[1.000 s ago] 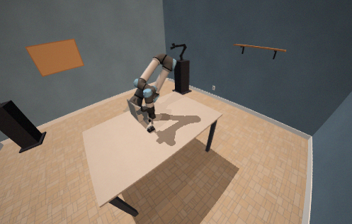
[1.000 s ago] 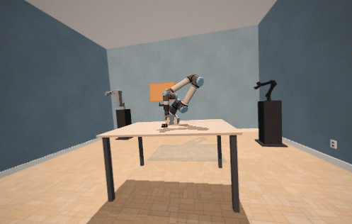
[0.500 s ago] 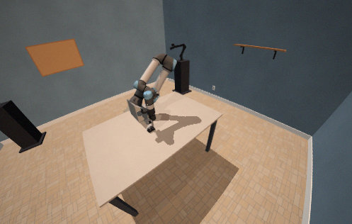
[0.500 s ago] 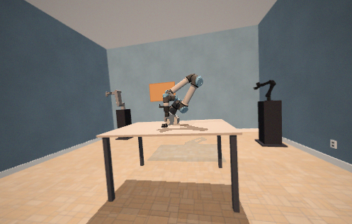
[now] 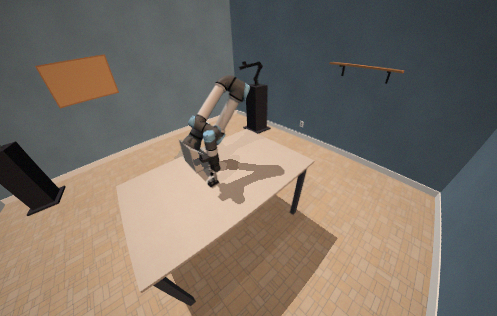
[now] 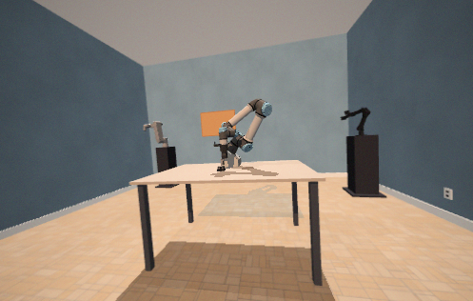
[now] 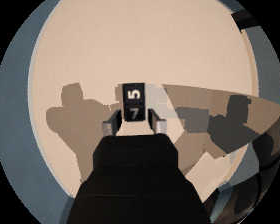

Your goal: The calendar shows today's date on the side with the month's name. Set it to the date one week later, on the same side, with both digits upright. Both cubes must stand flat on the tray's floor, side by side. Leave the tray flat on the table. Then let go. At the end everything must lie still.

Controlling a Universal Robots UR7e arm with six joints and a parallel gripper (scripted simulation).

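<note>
Right now my hand is 30 mm to the left of the dark calendar cube and 40 mm above it. From my hand the other things lie so: calendar tray 20 mm to the right, 60 mm below.
</note>
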